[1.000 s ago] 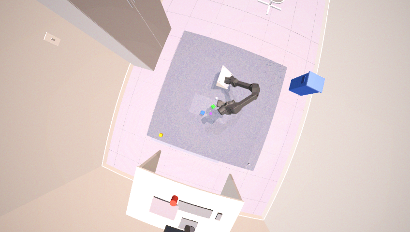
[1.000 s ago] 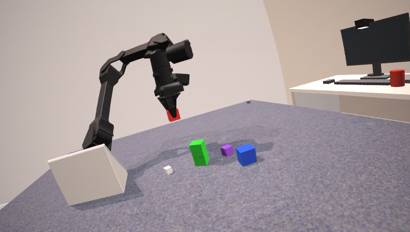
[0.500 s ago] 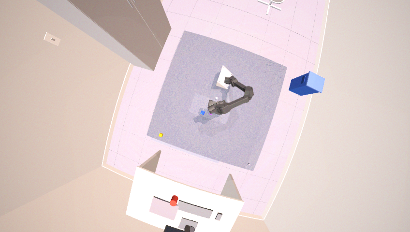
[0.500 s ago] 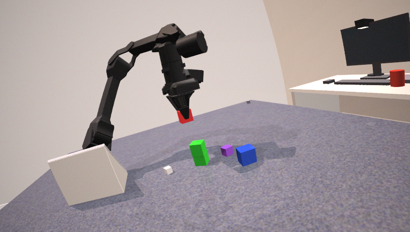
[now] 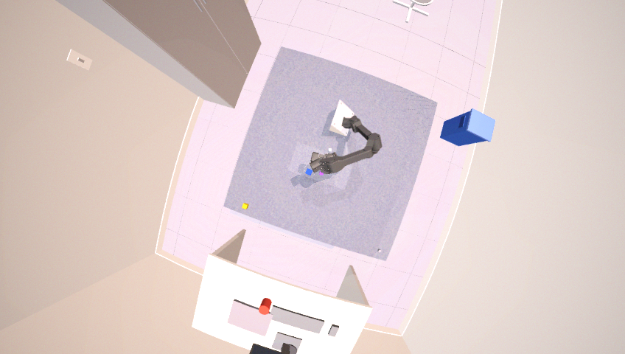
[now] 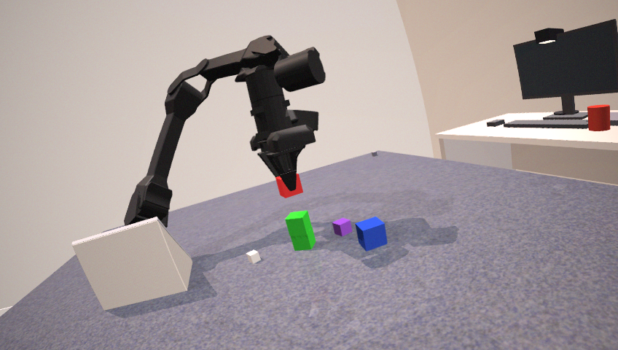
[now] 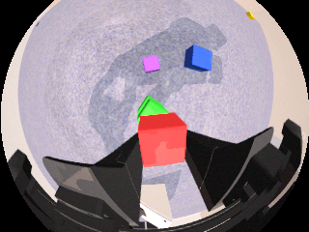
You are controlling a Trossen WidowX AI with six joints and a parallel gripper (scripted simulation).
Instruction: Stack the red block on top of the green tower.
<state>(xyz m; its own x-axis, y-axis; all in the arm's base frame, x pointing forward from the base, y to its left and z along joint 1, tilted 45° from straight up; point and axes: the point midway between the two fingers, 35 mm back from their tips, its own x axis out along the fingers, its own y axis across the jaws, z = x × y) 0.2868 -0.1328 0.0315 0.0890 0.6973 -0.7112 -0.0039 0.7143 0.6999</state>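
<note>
My gripper tip is 80 mm short of the purple block and 100 mm above it. The rest, counted from my gripper tip: small white cube (100 mm behind, 20 mm to the left, 100 mm below); blue block (90 mm ahead, 90 mm to the right, 90 mm below); red block (10 mm above).
</note>
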